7 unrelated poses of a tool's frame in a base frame.
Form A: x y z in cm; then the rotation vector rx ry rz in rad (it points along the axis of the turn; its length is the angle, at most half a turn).
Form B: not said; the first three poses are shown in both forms.
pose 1, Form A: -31.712 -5.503 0.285 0.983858 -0.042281 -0.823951
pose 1, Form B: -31.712 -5.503 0.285 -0.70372 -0.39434 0.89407
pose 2, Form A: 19.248 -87.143 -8.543 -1.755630 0.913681 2.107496
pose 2, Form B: 19.248 -87.143 -8.543 1.98088 -0.91600 -1.44341
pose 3, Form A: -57.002 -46.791 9.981 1.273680 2.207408 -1.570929
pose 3, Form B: -57.002 -46.791 9.981 -2.30199 -0.34209 2.05846
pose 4, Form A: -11.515 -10.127 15.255 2.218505 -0.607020 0.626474
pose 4, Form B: -11.515 -10.127 15.255 0.65433 0.24981 2.24798
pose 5, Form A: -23.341 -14.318 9.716 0.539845 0.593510 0.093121
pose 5, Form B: -23.341 -14.318 9.716 -0.08226 0.58818 0.58135
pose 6, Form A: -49.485 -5.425 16.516 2.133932 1.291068 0.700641
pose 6, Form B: -49.485 -5.425 16.516 -0.99167 0.73889 2.89340
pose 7, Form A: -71.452 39.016 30.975 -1.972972 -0.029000 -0.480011
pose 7, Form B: -71.452 39.016 30.975 -0.24711 0.32446 -1.96407
